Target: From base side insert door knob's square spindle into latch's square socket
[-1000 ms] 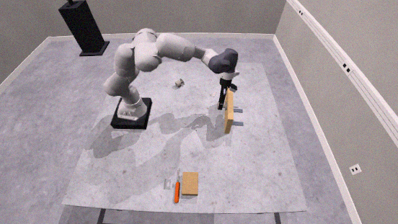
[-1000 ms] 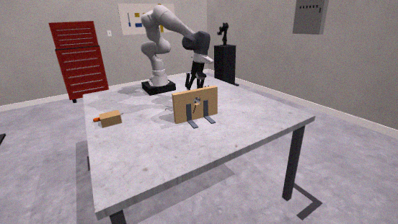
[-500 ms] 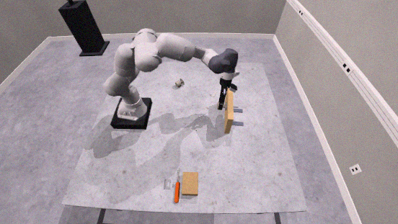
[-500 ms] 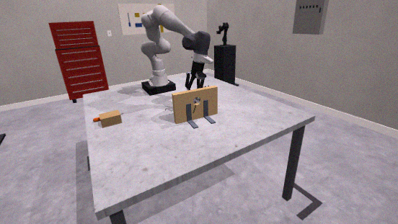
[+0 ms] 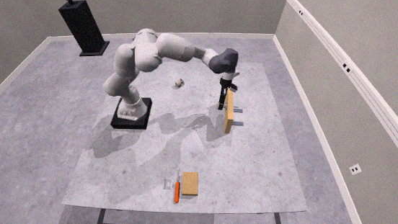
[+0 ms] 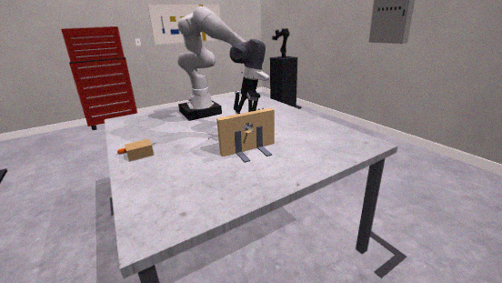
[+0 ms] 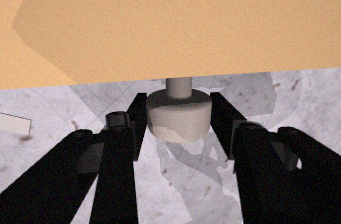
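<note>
Right now the latch socket is 60 mm ahead of my hand, 20 mm below it and 10 mm to the right of it. The rest, counted from my hand: wooden block: 500 mm to the right, 210 mm behind, 120 mm below; upright wooden panel: 60 mm ahead, 40 mm below, 10 mm to the right; pale chip: 210 mm to the left, 150 mm below, 20 mm behind.
</note>
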